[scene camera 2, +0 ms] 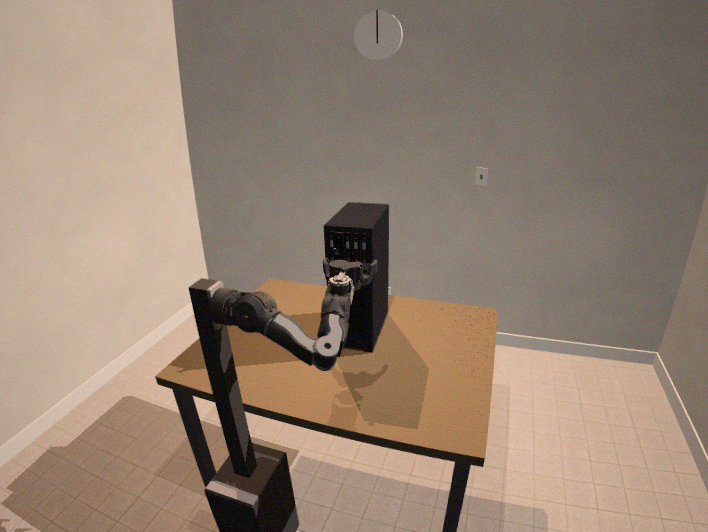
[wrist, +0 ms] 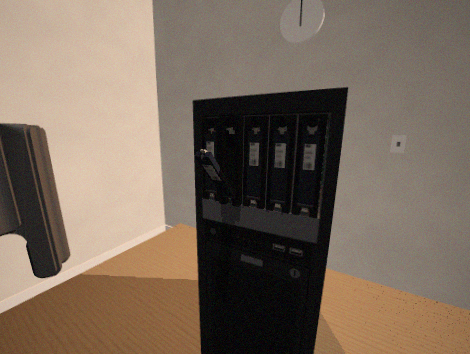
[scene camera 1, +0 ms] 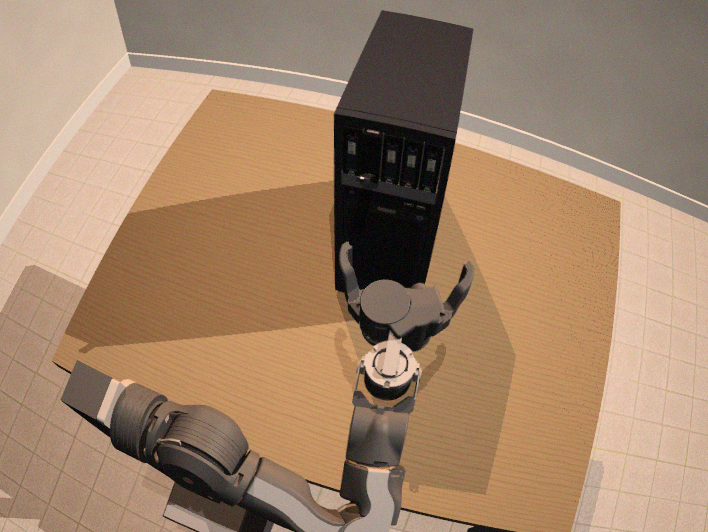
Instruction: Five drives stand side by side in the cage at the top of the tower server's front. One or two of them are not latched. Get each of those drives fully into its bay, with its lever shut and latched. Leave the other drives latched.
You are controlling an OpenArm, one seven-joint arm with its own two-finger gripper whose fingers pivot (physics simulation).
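Observation:
The black tower server has five drives in its top cage. The second drive from the left has its lever swung outward from the bottom, its free end in front of the leftmost drive in the wrist view. How far this drive sits out of its bay is hard to tell. The leftmost drive and the three right-hand drives have levers lying flat and upright. My gripper is open and empty, in front of the tower and below the cage. One finger shows at the left in the wrist view.
The tower stands on a wooden table, near the grey wall. The arm's upper links reach over the table's front edge from the pedestal at the left. A grey strip runs below the cage.

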